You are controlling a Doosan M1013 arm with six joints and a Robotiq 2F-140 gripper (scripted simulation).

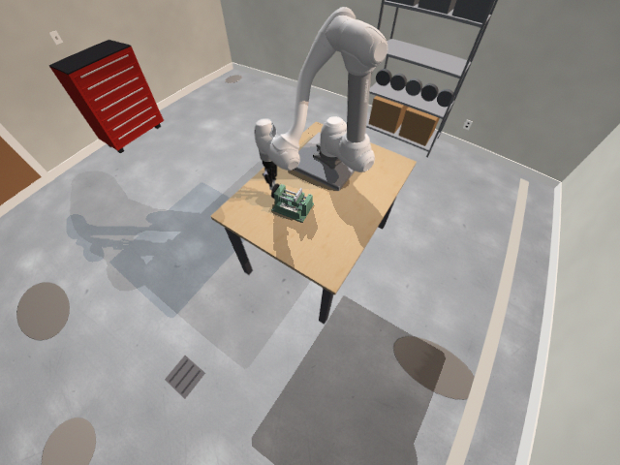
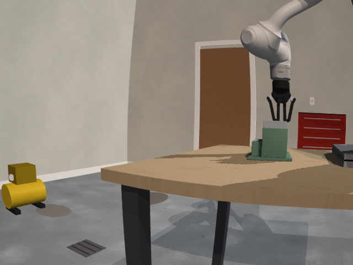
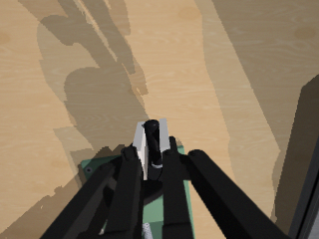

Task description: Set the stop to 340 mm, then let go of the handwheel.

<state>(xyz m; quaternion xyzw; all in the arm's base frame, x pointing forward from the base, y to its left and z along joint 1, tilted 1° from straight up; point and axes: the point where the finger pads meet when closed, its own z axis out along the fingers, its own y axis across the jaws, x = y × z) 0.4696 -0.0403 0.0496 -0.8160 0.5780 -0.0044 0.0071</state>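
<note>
Now: the black handwheel handle 10 mm to the left of my hand and 20 mm below it. Round my hand: grey stop block: 20 mm behind, 180 mm to the left, 10 mm above.
</note>
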